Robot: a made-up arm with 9 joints. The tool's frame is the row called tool.
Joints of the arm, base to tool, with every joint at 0 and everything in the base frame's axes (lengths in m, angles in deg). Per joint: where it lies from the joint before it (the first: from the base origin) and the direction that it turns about. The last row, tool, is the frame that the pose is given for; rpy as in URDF.
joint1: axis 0 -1 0 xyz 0.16 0.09 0.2
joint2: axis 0 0 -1 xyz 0.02 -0.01 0.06
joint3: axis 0 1 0 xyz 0.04 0.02 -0.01
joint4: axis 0 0 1 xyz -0.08 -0.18 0
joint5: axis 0 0 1 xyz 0.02 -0.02 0.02
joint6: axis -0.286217 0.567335 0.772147 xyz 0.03 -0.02 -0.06
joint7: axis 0 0 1 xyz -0.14 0.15 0
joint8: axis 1 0 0 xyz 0.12 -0.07 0.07
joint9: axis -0.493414 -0.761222 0.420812 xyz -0.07 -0.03 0
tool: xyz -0.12 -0.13 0.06 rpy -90 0 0
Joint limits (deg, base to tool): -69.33..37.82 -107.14..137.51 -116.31..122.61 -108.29..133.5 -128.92..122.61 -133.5..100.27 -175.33..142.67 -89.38..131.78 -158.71..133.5
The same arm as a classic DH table. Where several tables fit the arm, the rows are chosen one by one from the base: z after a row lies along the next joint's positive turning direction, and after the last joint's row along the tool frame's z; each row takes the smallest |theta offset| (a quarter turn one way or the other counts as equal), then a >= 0, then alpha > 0; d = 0 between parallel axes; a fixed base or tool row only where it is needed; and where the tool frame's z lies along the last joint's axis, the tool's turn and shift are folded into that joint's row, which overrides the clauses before.
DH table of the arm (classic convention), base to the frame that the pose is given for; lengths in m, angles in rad. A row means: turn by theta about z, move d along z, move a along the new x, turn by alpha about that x. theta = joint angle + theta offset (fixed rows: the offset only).
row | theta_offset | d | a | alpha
base (fixed) | 0 | 0.2 | 0.16 | 1.5708
joint1 | 0 | -0.08 | 0.02 | 1.5708
joint2 | 0 | -0.05 | 0.04 | 1.5708
joint3 | 0 | -0.16 | -0.08 | 1.5708
joint4 | -0.7854 | 0 | 0.0283 | 0
joint5 | 1.2526 | -0.0019 | 0.0178 | -0.6886
joint6 | 0 | 0.2606 | -0.0574 | 0.6886
joint7 | 1.1036 | -0.1694 | -0.07 | 1.5708
joint8 | 1.0658 | 0.0649 | -0.0145 | -2.0868
joint9 | -0.8421 | 0.231 | -0.0322 | -2.436
tool (fixed) | 0.8646 | 0.0229 | 0 | 0
Joint limits (rad, base to tool): -1.21..0.6601 -1.8699..2.4 -2.03..2.1399 -1.89..2.33 -2.2501..2.1399 -2.33..1.75 -3.0601..2.4901 -1.56..2.3 -2.77..2.33

